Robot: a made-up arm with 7 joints.
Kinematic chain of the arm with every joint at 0, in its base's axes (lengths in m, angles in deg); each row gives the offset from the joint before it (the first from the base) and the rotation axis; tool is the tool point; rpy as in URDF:
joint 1: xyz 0 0 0.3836 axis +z
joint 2: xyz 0 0 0 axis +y
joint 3: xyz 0 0 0.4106 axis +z
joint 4: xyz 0.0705 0 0 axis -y
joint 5: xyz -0.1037 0 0.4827 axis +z
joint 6: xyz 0 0 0 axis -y
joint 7: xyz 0.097 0 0 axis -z
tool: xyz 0 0 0 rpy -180 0 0
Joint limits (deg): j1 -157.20..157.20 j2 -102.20..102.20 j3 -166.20..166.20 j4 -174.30..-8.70 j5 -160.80..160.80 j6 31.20..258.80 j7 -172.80..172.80
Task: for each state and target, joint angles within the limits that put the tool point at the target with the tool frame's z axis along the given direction. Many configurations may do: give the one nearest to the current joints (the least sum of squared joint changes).
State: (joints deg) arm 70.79 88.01 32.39 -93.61 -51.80 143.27 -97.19
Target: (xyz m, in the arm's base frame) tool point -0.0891 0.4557 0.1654 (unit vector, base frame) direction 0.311 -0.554 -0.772
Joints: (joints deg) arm 54.74 39.03 36.41 -144.59 -48.91 124.02 -97.19
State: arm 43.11 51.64 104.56 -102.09 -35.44 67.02 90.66
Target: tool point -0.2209 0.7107 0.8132 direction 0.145 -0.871 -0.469
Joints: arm 64.23 65.80 107.87 -62.87 3.38 31.20 90.66
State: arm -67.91 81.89 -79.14 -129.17 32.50 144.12 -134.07
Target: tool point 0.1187 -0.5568 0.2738 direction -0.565 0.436 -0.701
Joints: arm -8.06 56.99 -67.62 -136.03 24.73 119.27 -134.07
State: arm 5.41 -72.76 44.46 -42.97 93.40 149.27 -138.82
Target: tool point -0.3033 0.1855 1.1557 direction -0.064 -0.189 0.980
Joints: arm -26.72 -50.32 17.79 -55.01 75.68 205.95 -138.82
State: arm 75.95 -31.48 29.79 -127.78 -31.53 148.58 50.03
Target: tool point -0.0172 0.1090 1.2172 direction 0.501 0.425 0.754
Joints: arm 25.15 -34.41 6.58 -80.80 -30.19 187.07 50.03
